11 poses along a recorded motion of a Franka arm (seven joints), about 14 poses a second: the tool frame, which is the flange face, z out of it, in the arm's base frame.
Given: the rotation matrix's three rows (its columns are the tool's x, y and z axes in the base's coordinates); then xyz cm. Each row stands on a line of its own.
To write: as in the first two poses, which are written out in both.
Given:
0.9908, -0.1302, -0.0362
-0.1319, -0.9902, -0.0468
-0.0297, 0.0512, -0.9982
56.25, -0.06, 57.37
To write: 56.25, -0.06, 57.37, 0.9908, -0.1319, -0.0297, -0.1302, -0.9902, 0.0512
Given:
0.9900, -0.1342, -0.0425
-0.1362, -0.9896, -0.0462
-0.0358, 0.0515, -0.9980
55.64, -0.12, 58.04
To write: 55.64, -0.12, 58.04, 0.9900, -0.1362, -0.0358, -0.1342, -0.9896, 0.0515
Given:
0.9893, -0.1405, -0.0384
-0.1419, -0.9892, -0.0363
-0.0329, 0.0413, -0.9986
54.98, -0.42, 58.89
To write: 54.98, -0.42, 58.89, 0.9893, -0.1419, -0.0329, -0.1405, -0.9892, 0.0413
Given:
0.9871, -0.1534, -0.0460
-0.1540, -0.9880, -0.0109
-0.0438, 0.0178, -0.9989
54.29, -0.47, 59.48
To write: 54.29, -0.47, 59.48, 0.9871, -0.1540, -0.0438, -0.1534, -0.9880, 0.0178
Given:
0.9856, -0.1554, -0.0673
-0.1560, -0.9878, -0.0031
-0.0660, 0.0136, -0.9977
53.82, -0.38, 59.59
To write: 53.82, -0.38, 59.59, 0.9856, -0.1560, -0.0660, -0.1554, -0.9878, 0.0136
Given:
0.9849, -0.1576, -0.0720
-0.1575, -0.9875, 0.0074
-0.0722, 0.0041, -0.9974
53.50, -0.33, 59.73
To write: 53.50, -0.33, 59.73, 0.9849, -0.1575, -0.0722, -0.1576, -0.9875, 0.0041
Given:
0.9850, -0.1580, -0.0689
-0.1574, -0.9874, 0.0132
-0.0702, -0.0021, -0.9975
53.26, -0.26, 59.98
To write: 53.26, -0.26, 59.98, 0.9850, -0.1574, -0.0702, -0.1580, -0.9874, -0.0021
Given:
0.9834, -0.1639, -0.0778
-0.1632, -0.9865, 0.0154
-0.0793, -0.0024, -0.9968
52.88, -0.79, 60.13
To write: 52.88, -0.79, 60.13, 0.9834, -0.1632, -0.0793, -0.1639, -0.9865, -0.0024
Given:
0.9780, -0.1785, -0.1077
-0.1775, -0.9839, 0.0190
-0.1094, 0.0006, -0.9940
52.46, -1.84, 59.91
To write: 52.46, -1.84, 59.91, 0.9780, -0.1775, -0.1094, -0.1785, -0.9839, 0.0006
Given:
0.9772, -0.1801, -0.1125
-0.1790, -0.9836, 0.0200
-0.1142, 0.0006, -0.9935
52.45, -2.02, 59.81
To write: 52.45, -2.02, 59.81, 0.9772, -0.1790, -0.1142, -0.1801, -0.9836, 0.0006
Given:
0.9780, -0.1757, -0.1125
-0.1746, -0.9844, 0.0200
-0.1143, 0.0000, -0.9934
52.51, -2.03, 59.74
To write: 52.51, -2.03, 59.74, 0.9780, -0.1746, -0.1143, -0.1757, -0.9844, 0.0000
